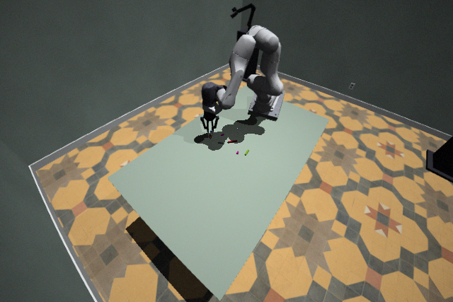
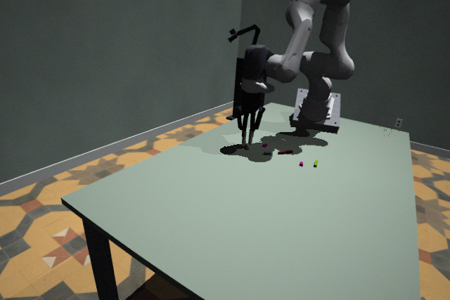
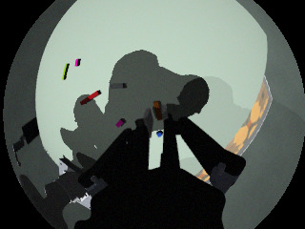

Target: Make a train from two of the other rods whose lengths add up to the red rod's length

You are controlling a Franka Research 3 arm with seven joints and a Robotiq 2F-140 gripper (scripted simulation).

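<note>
Now: hand 5 cm above the orange rod. Also, from my hand: red rod (15 cm to the left, 8 cm behind, 5 cm below); grey rod (10 cm to the left, 5 cm below, 1 cm behind); blue rod (5 cm below, 4 cm to the right, 4 cm behind).
</note>
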